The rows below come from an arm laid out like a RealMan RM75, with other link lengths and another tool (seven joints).
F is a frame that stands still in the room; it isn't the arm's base.
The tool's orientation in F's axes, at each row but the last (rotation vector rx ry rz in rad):
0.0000 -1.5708 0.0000
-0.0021 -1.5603 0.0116
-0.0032 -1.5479 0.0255
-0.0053 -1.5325 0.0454
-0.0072 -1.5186 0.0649
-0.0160 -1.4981 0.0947
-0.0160 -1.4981 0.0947
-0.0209 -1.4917 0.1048
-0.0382 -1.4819 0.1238
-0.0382 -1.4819 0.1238
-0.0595 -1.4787 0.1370
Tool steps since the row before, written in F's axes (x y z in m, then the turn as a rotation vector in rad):
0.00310 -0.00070 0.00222 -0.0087 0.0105 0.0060
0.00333 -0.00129 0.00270 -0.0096 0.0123 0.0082
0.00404 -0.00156 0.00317 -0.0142 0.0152 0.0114
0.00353 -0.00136 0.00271 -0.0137 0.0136 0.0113
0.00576 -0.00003 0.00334 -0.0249 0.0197 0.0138
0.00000 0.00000 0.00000 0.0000 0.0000 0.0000
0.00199 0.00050 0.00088 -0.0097 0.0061 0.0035
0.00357 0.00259 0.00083 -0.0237 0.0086 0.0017
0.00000 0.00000 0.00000 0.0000 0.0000 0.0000
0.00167 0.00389 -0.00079 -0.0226 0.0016 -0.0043
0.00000 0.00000 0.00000 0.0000 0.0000 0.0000
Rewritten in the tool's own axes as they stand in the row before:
0.00222 -0.00070 -0.00310 0.0060 0.0105 0.0087
0.00272 -0.00133 -0.00329 0.0082 0.0123 0.0096
0.00323 -0.00168 -0.00394 0.0114 0.0152 0.0142
0.00279 -0.00154 -0.00339 0.0112 0.0136 0.0138
0.00362 -0.00040 -0.00557 0.0134 0.0200 0.0249
0.00000 0.00000 0.00000 0.0000 0.0000 0.0000
0.00105 0.00033 -0.00194 0.0033 0.0063 0.0096
0.00131 0.00231 -0.00362 0.0006 0.0098 0.0233
0.00000 0.00000 0.00000 0.0000 0.0000 0.0000
-0.00023 0.00384 -0.00193 -0.0060 0.0034 0.0220
0.00000 0.00000 0.00000 0.0000 0.0000 0.0000

